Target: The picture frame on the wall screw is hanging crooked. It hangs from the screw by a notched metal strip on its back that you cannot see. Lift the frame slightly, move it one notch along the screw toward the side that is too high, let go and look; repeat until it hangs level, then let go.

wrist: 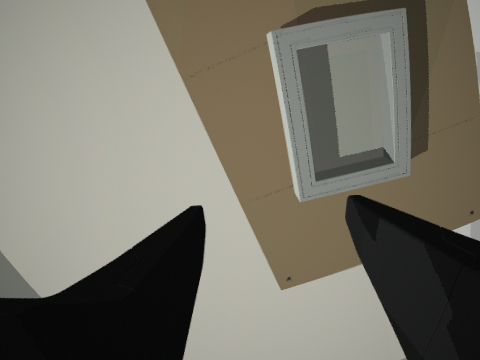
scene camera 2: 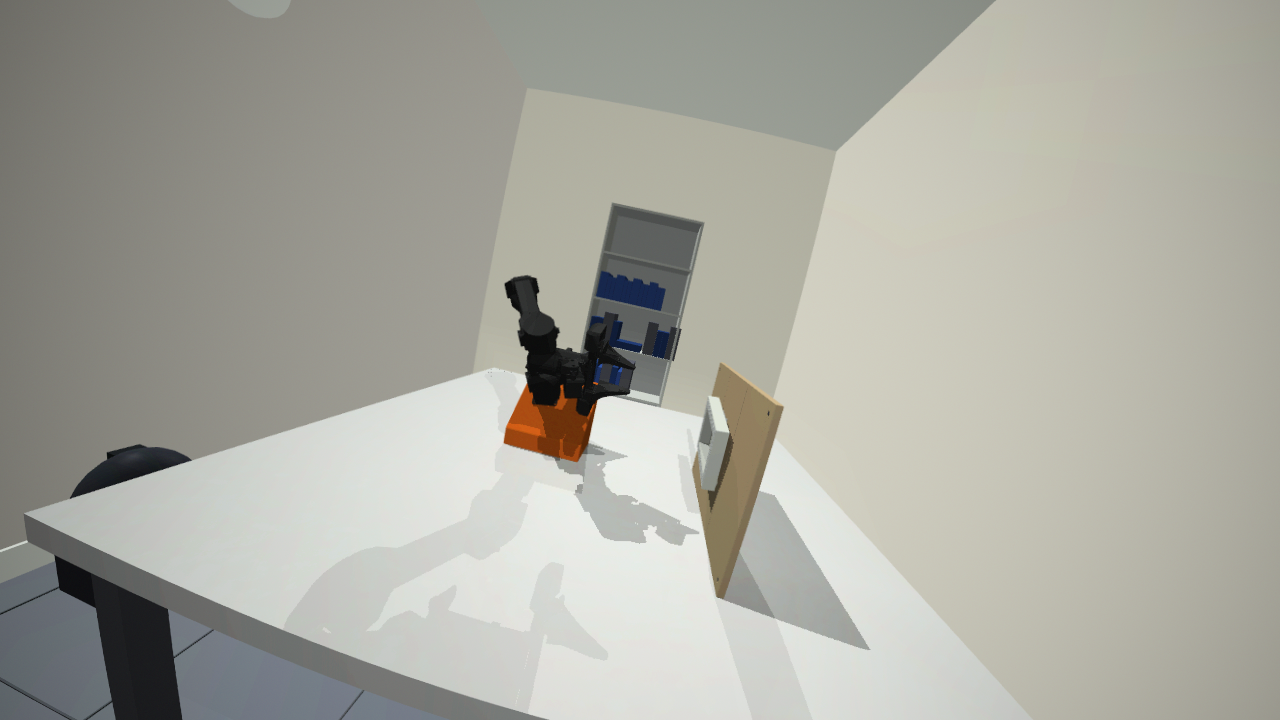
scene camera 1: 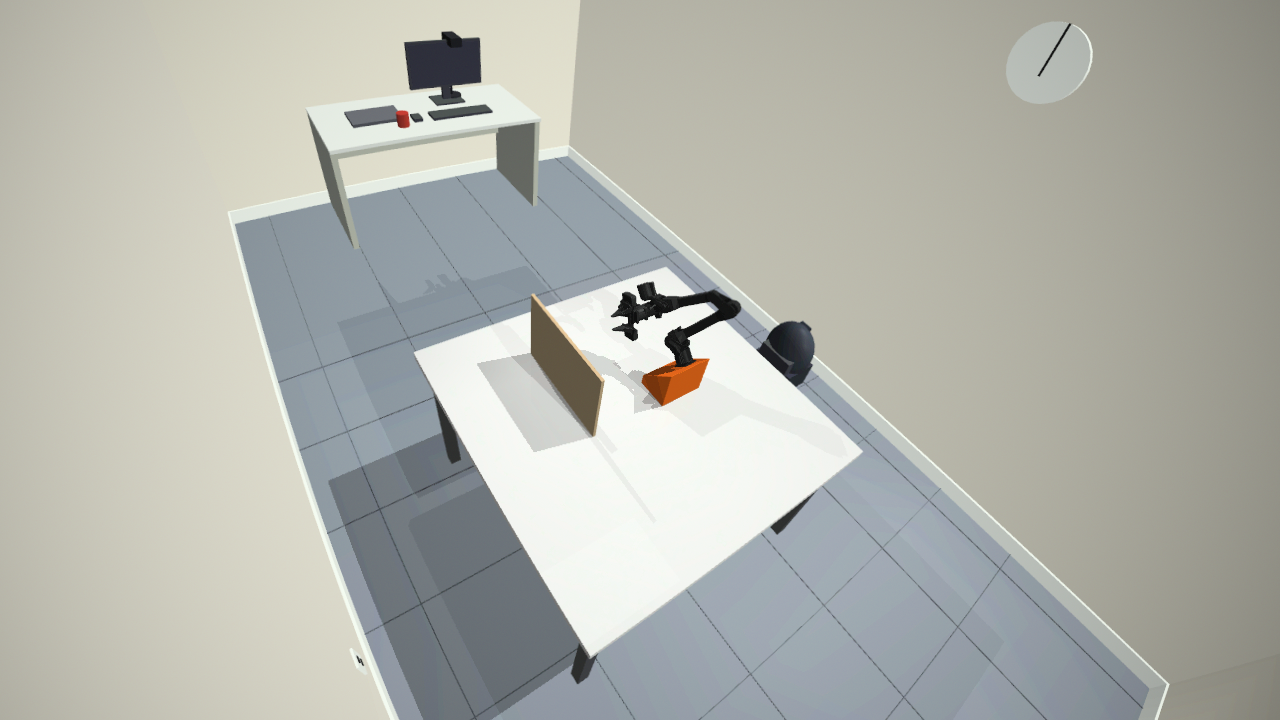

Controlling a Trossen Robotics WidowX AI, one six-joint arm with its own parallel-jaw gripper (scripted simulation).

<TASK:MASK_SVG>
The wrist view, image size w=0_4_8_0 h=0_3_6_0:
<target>my gripper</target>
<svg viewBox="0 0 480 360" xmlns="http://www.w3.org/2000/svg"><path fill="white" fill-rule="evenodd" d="M204 208L199 205L184 209L152 235L133 245L132 249L121 253L117 259L105 264L103 268L96 269L83 280L69 285L65 291L63 289L60 293L44 299L0 297L0 360L183 360L185 344L191 329L189 323L196 303L197 285L203 269L207 233ZM348 196L345 204L345 223L351 232L352 243L359 253L367 276L372 281L376 295L379 296L380 304L391 321L391 327L395 329L393 332L396 333L405 357L408 360L480 360L480 240L449 231L407 212L397 211L369 197Z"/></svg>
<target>white picture frame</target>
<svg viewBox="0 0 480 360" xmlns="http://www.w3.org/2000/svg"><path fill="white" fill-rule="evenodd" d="M407 9L396 8L388 9L388 11L363 13L363 15L336 17L336 19L316 21L316 23L293 25L293 27L284 29L273 29L273 31L267 33L273 73L275 73L277 95L279 95L285 141L287 141L293 189L295 189L295 195L300 203L409 176L409 172L411 172L412 107L411 84L409 84L411 69L409 69Z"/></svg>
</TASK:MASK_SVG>
